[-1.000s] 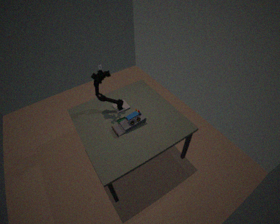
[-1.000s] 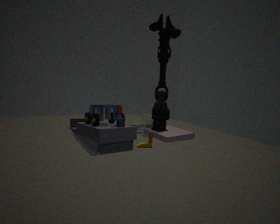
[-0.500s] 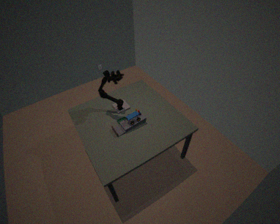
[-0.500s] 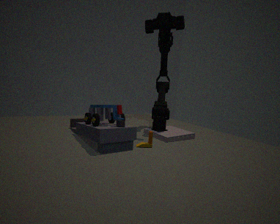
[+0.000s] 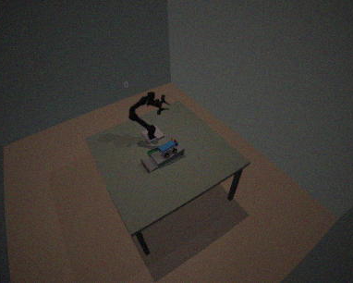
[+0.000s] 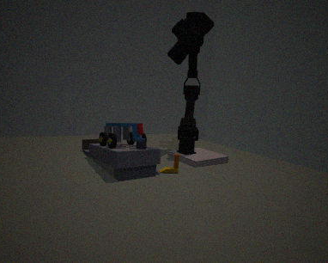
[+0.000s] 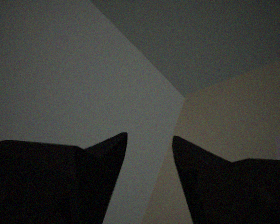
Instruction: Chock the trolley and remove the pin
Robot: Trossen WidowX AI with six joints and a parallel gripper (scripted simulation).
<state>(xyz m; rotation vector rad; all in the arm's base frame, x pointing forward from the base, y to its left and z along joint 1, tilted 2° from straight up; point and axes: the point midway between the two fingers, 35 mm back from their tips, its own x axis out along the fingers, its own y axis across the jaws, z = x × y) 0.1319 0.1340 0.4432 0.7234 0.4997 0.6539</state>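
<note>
Right now my gripper tip is 44 cm above the yellow chock, 2 cm short of it and 1 cm to the left of it. The rest, counted from my gripper tip: grey ramp (41 cm below, 15 cm ahead, 14 cm to the right); then red-headed stop pin (33 cm below, 13 cm ahead, 4 cm to the right); then blue trolley (34 cm below, 15 cm ahead, 14 cm to the right).
</note>
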